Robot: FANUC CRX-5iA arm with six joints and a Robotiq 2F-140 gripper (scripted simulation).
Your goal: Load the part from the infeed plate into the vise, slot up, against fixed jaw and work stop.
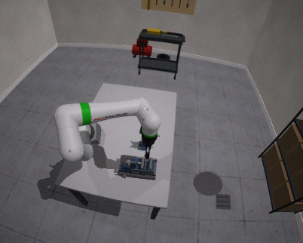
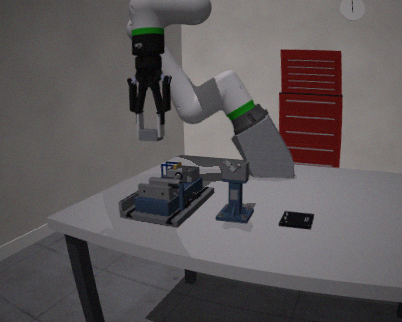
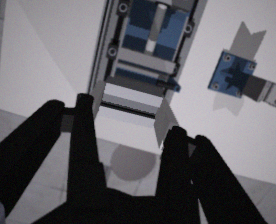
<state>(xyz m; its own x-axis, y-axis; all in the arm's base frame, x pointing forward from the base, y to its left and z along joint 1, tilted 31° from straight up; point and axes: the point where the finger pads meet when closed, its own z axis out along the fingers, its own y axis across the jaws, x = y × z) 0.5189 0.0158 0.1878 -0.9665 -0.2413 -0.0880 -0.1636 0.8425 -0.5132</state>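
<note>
Now: the part 2 cm below my hand. Round my hand: air cylinder rod: 9 cm behind, 1 cm to the left, 18 cm below; then blue work stop: 1 cm behind, 9 cm to the left, 20 cm below; then black infeed plate: 12 cm behind, 40 cm to the left, 26 cm below.
</note>
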